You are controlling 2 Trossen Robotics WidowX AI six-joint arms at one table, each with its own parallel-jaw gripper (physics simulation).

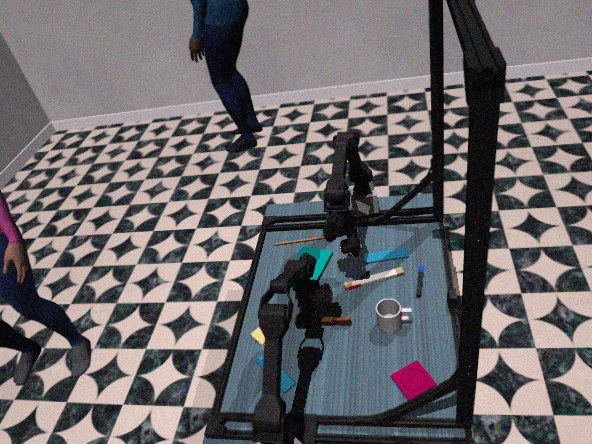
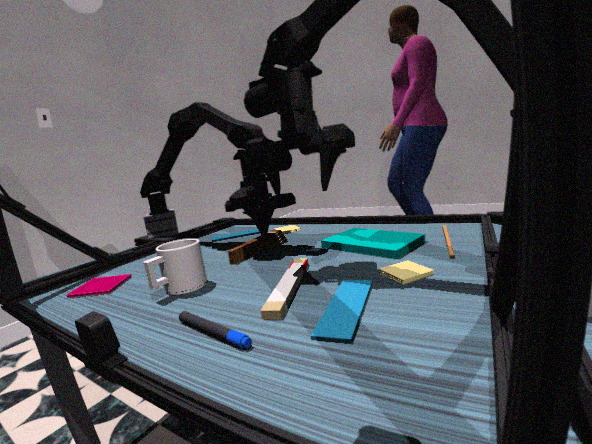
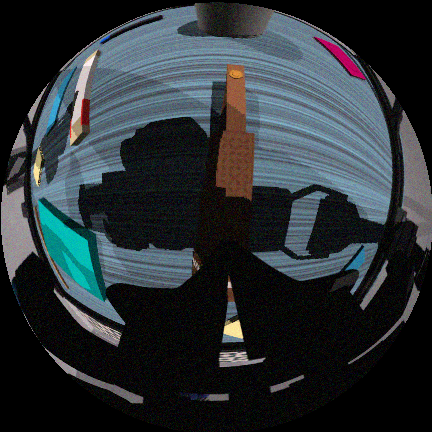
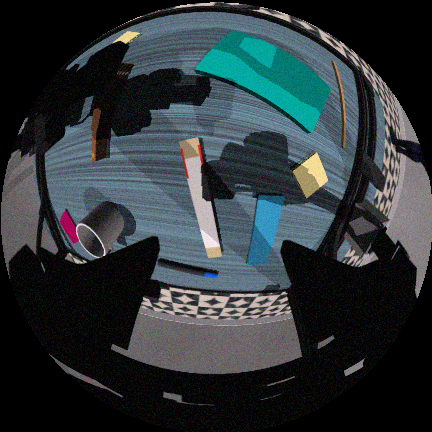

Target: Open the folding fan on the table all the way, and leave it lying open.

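Where they show: left gripper, fingertip midpoint: (image 2: 264, 235) (image 3: 226, 246) (image 4: 102, 90); right gripper, fingertip midpoint: (image 2: 300, 193) (image 4: 221, 245); left arm's base, origin of the base link: (image 2: 159, 212); right arm's base, origin of the base link: (image 1: 362, 190) (image 4: 377, 239).
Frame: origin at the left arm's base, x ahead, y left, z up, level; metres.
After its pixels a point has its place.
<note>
The folding fan (image 1: 337, 321) @[y 0.191, x 0.442, z -0.075 m] (image 2: 243, 252) @[y 0.192, x 0.457, z -0.082 m] (image 3: 235, 160) @[y 0.219, x 0.427, z -0.068 m] (image 4: 96, 132) @[y 0.203, x 0.447, z -0.070 m] is a closed brown stick with a gold rivet at one end. It lies flat on the blue table (image 1: 356, 374) @[y 0.021, x 0.336, z -0.099 m], left of the middle. My left gripper (image 1: 314, 319) @[y 0.264, x 0.395, z -0.067 m] (image 2: 263, 235) @[y 0.264, x 0.395, z -0.067 m] (image 3: 226, 246) @[y 0.264, x 0.395, z -0.067 m] is shut, with nothing between its fingers. Its tips are down on the fan's end opposite the rivet. My right gripper (image 1: 351, 248) @[y 0.270, x 0.659, z 0.054 m] (image 4: 221, 245) @[y 0.270, x 0.659, z 0.054 m] is open and empty. It hangs above the table near the white and red stick (image 1: 373, 278) @[y 0.220, x 0.672, z -0.086 m] (image 2: 285, 288) @[y 0.204, x 0.711, z -0.085 m] (image 4: 201, 201) @[y 0.229, x 0.667, z -0.085 m].
A white mug (image 1: 388, 314) @[y 0.079, x 0.575, z -0.090 m] (image 2: 180, 264) @[y 0.054, x 0.592, z -0.042 m], a blue-tipped marker (image 1: 420, 279) @[y 0.080, x 0.762, z -0.083 m] (image 2: 215, 330) @[y 0.084, x 0.779, z -0.086 m], a teal book (image 1: 318, 260) @[y 0.450, x 0.621, z -0.081 m] (image 2: 373, 241) @[y 0.448, x 0.607, z -0.081 m], a blue strip (image 1: 387, 255) @[y 0.255, x 0.801, z -0.093 m] (image 2: 343, 308) @[y 0.251, x 0.809, z -0.093 m], a yellow pad (image 2: 406, 270) @[y 0.400, x 0.764, z -0.091 m], a magenta square (image 1: 413, 379) @[y -0.128, x 0.425, z -0.092 m] and a pencil (image 1: 299, 240) @[y 0.605, x 0.668, z -0.092 m] lie around. A black frame rims the table.
</note>
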